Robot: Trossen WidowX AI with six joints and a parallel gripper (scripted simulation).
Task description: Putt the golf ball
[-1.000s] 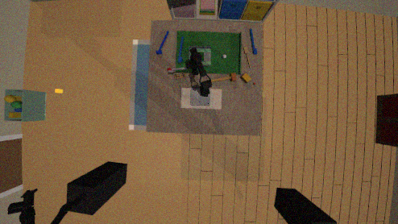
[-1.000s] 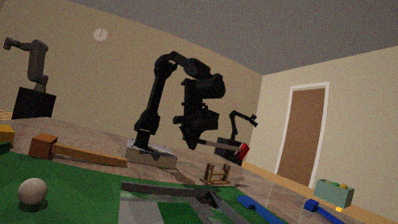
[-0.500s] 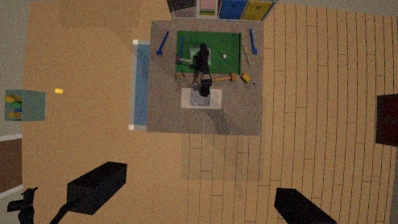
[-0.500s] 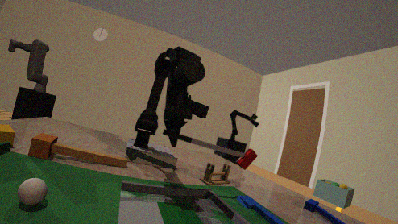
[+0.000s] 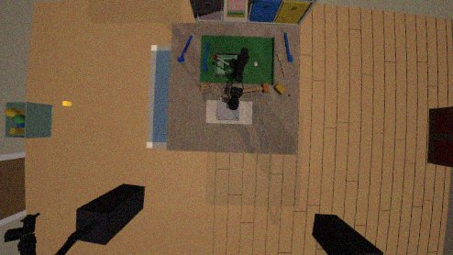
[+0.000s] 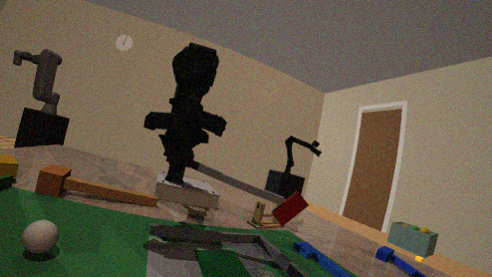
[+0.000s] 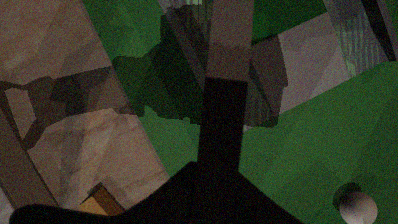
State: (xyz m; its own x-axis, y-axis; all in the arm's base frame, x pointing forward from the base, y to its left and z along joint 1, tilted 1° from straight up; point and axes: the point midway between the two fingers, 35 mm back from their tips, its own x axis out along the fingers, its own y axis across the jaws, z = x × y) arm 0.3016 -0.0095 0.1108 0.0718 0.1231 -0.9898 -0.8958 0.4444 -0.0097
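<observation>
The red putter lies 110 mm to the left of my gripper tip, 50 mm ahead of it and 10 mm above it. From my gripper tip the other things lie so: small wooden stand: 300 mm to the left, 130 mm behind, 100 mm below; then white golf ball: 170 mm to the right, 140 mm ahead, 110 mm below; then yellow block: 430 mm to the right, 110 mm below, 80 mm behind.
</observation>
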